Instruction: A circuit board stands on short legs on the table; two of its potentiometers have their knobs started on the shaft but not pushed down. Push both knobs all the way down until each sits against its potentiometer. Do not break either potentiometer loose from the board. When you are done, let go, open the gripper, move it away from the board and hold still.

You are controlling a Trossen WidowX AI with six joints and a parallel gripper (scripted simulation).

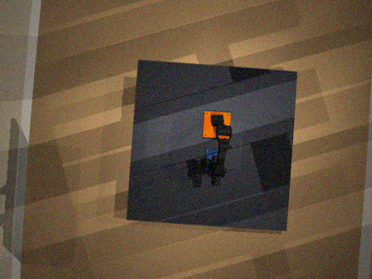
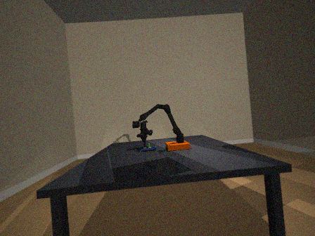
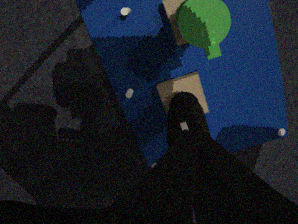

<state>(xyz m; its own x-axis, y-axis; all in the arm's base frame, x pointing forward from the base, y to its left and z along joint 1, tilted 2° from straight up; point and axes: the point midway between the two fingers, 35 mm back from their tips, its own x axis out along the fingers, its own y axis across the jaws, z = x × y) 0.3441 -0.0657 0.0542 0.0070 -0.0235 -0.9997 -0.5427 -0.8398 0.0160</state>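
Now: gripper tip 4 cm past the green knob, 2 cm to the right of it and 1 cm above it.
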